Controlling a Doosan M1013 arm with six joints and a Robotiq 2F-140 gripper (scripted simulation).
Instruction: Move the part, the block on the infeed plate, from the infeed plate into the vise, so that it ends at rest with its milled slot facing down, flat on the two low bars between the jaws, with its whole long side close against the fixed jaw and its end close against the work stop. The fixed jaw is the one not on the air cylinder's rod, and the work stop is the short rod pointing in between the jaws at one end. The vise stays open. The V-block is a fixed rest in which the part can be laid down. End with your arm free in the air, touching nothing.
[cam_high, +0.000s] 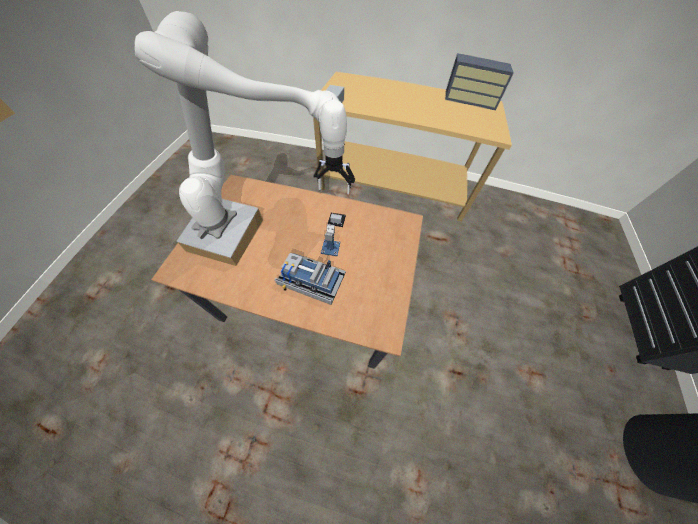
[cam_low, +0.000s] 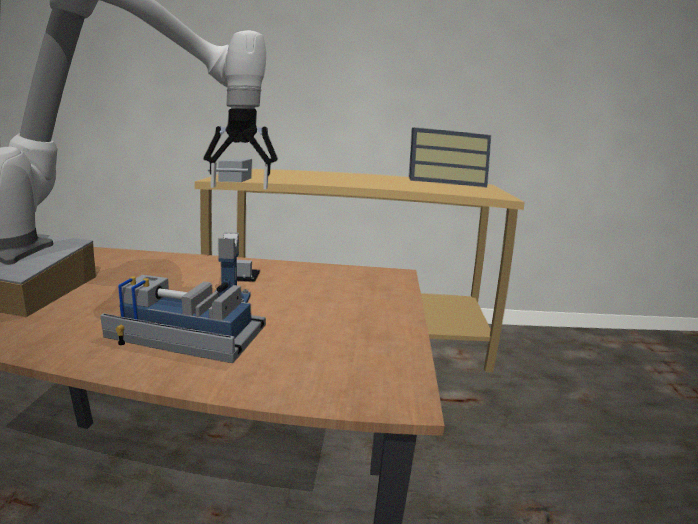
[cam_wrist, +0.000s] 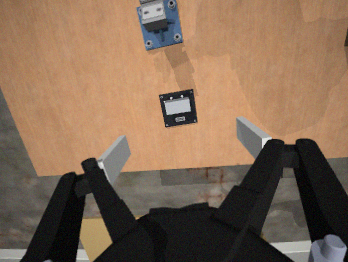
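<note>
Right now the part is 230 mm below my hand and 10 mm to the left of it. Also, from my hand: V-block base 250 mm below, 180 mm to the right, 40 mm ahead; black infeed plate 260 mm below, 20 mm to the left; V-block post 200 mm below, 180 mm to the right, 40 mm ahead.
</note>
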